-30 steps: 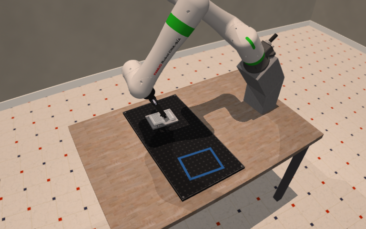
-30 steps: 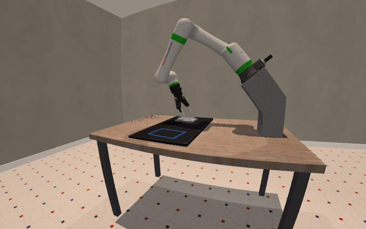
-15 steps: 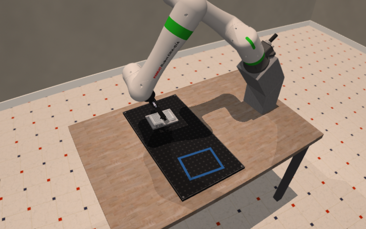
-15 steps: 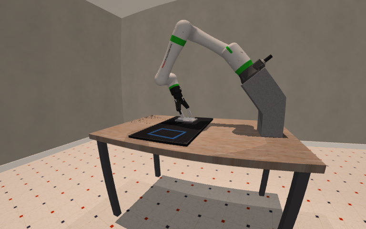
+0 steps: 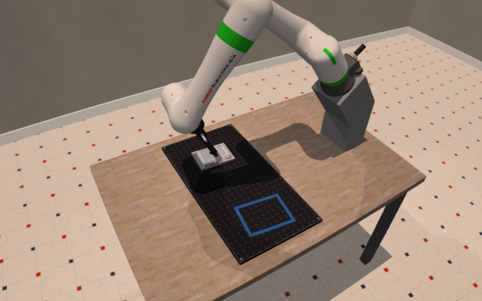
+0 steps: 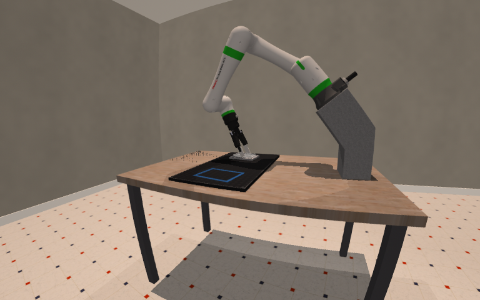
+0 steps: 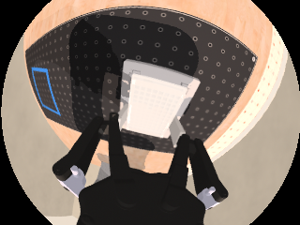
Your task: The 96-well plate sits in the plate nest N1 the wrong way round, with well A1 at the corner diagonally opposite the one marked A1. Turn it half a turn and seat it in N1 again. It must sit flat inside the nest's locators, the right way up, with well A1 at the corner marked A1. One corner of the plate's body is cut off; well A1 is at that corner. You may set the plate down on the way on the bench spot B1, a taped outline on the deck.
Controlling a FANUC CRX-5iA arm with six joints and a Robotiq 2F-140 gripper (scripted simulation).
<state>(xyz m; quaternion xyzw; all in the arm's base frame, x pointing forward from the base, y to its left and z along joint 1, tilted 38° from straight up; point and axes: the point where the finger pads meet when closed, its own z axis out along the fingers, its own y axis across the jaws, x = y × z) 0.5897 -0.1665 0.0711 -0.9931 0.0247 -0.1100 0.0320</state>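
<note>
The white 96-well plate is 3 cm below my hand. Also, from my hand: grey plate nest N1: 4 cm below.
</note>
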